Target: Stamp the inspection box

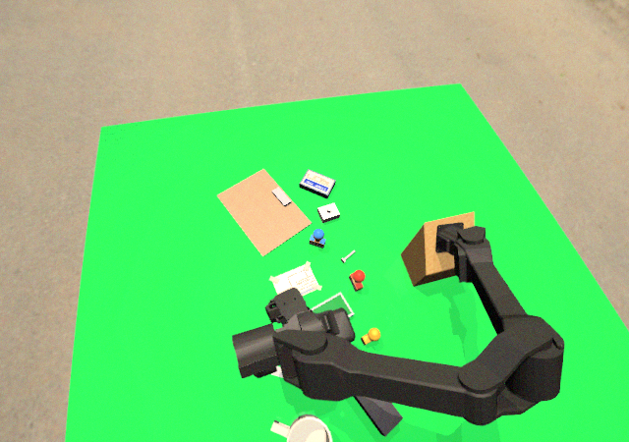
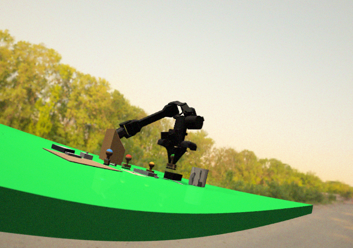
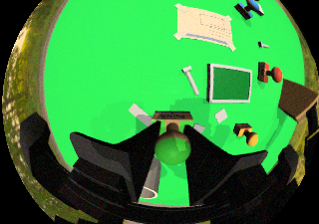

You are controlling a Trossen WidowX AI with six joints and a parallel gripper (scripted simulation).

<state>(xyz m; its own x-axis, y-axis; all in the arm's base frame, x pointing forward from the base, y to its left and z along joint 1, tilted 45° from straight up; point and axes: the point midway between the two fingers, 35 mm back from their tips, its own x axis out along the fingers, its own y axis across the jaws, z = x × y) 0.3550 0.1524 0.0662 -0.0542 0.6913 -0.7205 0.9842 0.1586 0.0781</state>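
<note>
Right now my gripper tip is 8 cm above the strip and 6 cm to the right of it. From my gripper tip the other things lie so: green-knobbed stamp right at my gripper tip; then mug 15 cm to the left, 4 cm below, 2 cm ahead; then ink pad 8 cm behind, 7 cm to the right, 7 cm below.
</note>
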